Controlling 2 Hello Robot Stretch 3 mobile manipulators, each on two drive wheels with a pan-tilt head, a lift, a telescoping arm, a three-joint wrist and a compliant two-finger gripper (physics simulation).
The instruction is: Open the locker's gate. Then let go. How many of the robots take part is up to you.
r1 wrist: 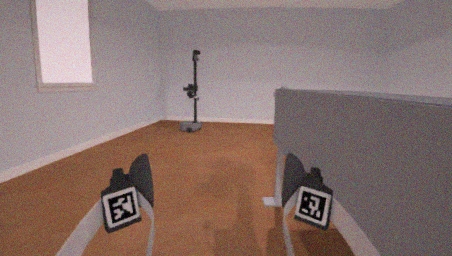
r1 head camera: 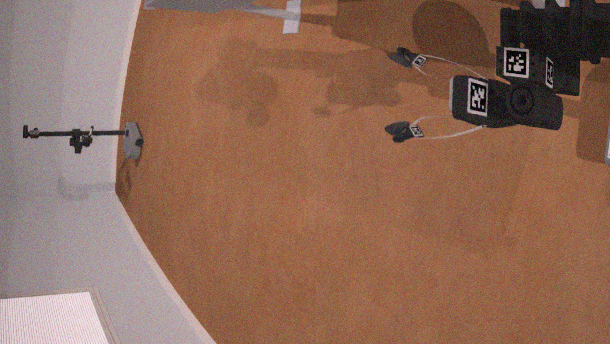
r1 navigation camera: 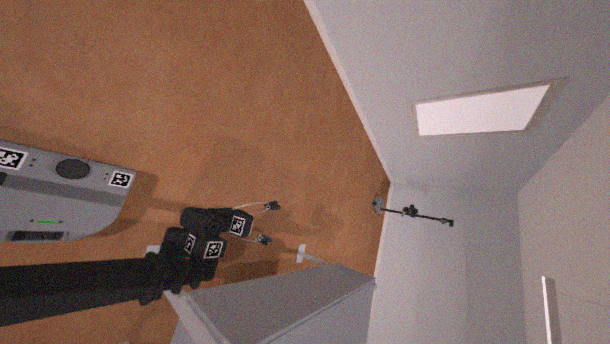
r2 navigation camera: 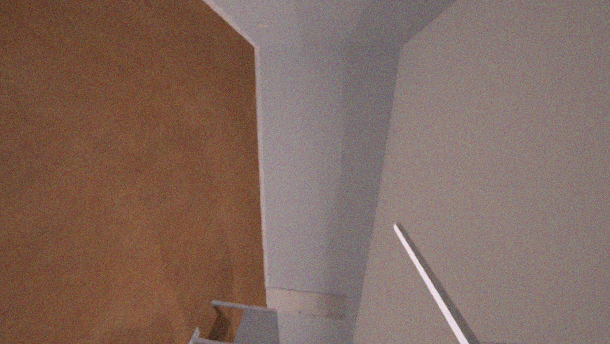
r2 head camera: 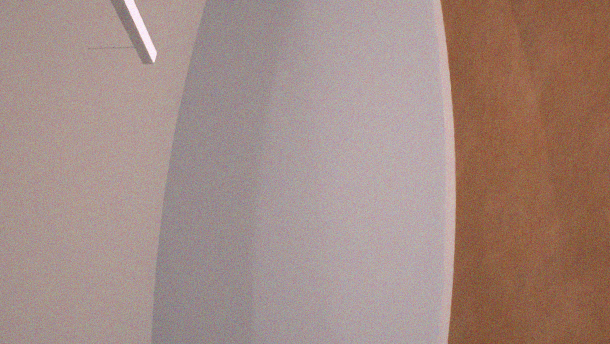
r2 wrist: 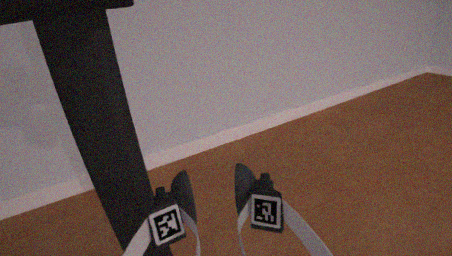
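Observation:
The grey locker (r1 head camera: 200,4) (r1 navigation camera: 280,295) (r1 wrist: 370,145) stands on thin legs. In the r1 wrist view its long side fills the right part; the r1 head view shows a piece at the top edge. Part of a grey box-like body (r2 navigation camera: 257,325) also shows at the bottom of the r2 navigation view. No knob or handle shows, and I cannot tell the gate's state. The r1 gripper (r1 head camera: 400,94) (r1 navigation camera: 268,222) (r1 wrist: 218,180) is open and empty, beside the locker and apart from it. The r2 gripper (r2 wrist: 214,192) has its fingers apart with nothing between them, far from the locker.
Robot r2 (r1 head camera: 132,140) (r1 navigation camera: 378,204) (r1 wrist: 190,126) stands by the far wall. A white locker foot (r1 head camera: 291,17) (r1 navigation camera: 300,253) (r1 wrist: 270,201) rests on the floor ahead of r1's gripper. r1's base (r1 navigation camera: 75,200) is at the left. r2's dark mast (r2 wrist: 95,120) stands beside its gripper, near a wall.

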